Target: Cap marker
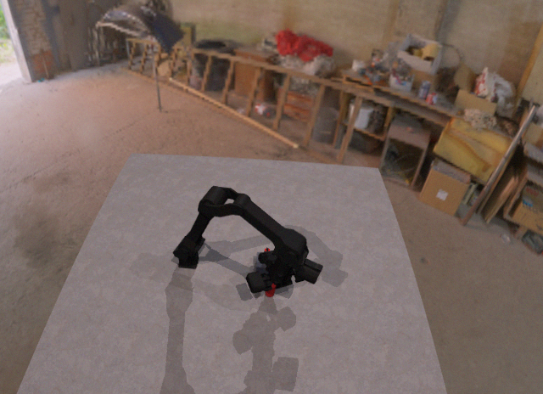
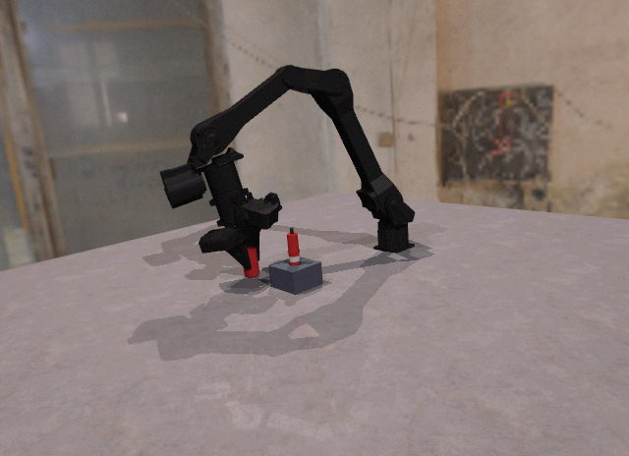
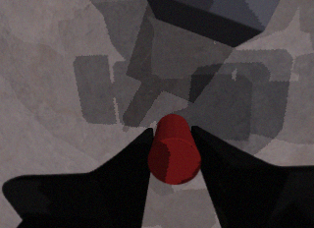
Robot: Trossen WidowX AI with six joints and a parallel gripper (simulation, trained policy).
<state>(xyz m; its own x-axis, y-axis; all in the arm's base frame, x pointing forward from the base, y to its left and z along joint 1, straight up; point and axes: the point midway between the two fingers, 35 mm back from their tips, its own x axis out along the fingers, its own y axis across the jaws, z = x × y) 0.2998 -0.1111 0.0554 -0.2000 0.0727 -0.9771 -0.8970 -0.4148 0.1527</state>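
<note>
Right now the holder block is 110 mm to the left of my gripper tip and 10 mm behind it. Also, from my gripper tip: red cap: 10 mm above.
</note>
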